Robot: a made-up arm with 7 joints.
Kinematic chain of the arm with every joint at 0, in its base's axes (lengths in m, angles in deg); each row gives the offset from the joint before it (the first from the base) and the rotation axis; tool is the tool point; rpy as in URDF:
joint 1: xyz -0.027 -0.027 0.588 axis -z
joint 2: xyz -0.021 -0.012 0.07 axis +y
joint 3: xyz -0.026 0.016 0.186 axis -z
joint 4: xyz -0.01 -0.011 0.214 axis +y
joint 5: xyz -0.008 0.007 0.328 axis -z
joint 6: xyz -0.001 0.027 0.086 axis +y
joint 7: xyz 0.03 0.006 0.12 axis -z
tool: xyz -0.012 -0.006 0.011 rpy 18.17 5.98 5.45
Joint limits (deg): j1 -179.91..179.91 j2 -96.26..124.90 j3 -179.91..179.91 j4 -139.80..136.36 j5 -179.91..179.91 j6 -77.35..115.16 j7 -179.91..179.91
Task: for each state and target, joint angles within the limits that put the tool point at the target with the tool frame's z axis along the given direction. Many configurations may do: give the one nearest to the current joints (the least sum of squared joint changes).
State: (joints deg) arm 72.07 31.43 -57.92 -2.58 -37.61 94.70 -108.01
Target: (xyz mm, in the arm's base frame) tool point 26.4 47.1 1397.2 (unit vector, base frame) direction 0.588 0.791 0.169
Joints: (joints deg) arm 40.92 31.39 -7.70 -56.03 -68.12 77.46 -132.68
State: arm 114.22 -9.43 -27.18 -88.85 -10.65 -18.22 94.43
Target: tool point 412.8 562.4 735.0 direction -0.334 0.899 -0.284
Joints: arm 151.51 -35.38 -33.42 -78.79 -50.24 -27.90 79.25
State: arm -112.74 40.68 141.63 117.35 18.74 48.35 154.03
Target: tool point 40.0 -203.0 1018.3 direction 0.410 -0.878 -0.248
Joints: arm -113.12 51.39 179.68 114.41 19.18 52.17 161.62
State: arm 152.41 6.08 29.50 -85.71 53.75 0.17 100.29
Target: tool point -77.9 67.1 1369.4 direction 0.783 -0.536 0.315
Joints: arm 179.91 56.66 -19.79 -83.22 57.64 -46.88 103.62
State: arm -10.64 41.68 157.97 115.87 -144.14 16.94 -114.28
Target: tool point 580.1 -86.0 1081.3 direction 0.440 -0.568 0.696
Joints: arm -43.53 72.24 114.82 77.95 -162.40 -18.13 -129.25
